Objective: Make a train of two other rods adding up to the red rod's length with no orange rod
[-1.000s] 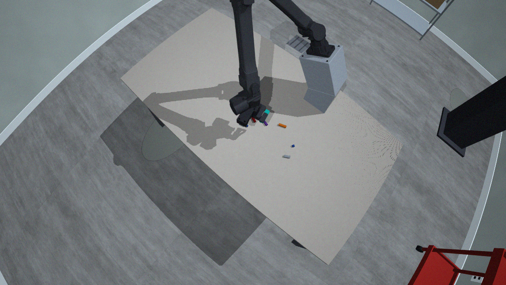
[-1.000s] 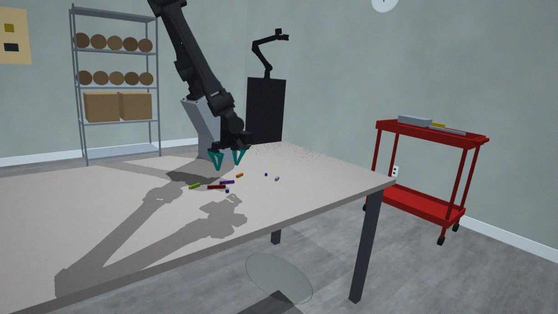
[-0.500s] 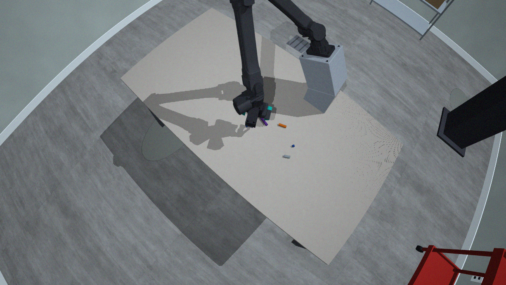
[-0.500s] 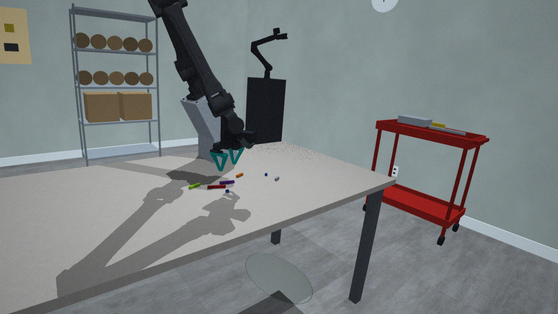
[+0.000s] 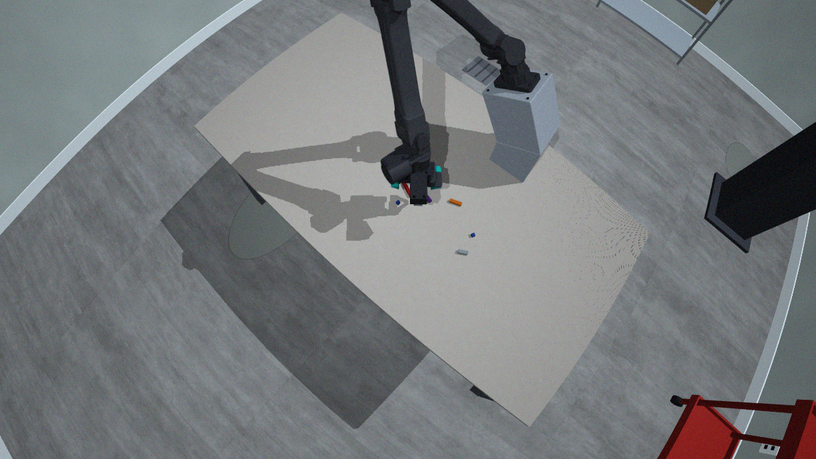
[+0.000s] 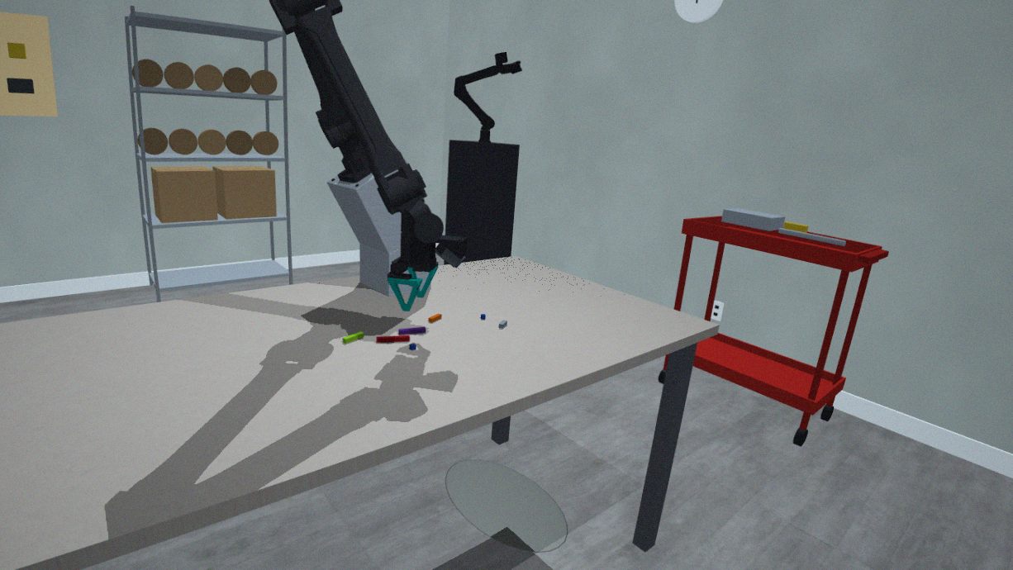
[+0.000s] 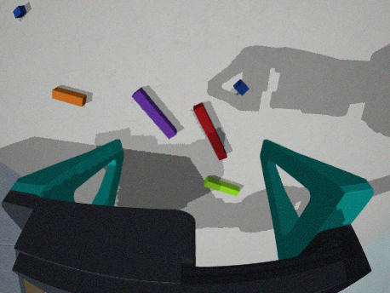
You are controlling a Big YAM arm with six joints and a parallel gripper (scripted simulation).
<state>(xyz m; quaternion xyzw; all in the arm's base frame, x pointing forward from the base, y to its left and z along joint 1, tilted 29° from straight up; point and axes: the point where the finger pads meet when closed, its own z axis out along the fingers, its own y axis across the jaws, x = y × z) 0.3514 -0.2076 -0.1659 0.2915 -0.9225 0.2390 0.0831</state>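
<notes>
Now: the purple rod 30 mm behind my hand, 20 mm to the left of it and 90 mm below it. From my hand the other things lie so: red rod 20 mm behind, 40 mm to the right, 90 mm below; then lime rod 70 mm behind, 100 mm to the right, 90 mm below; then orange rod 70 mm behind, 120 mm to the left, 90 mm below.
</notes>
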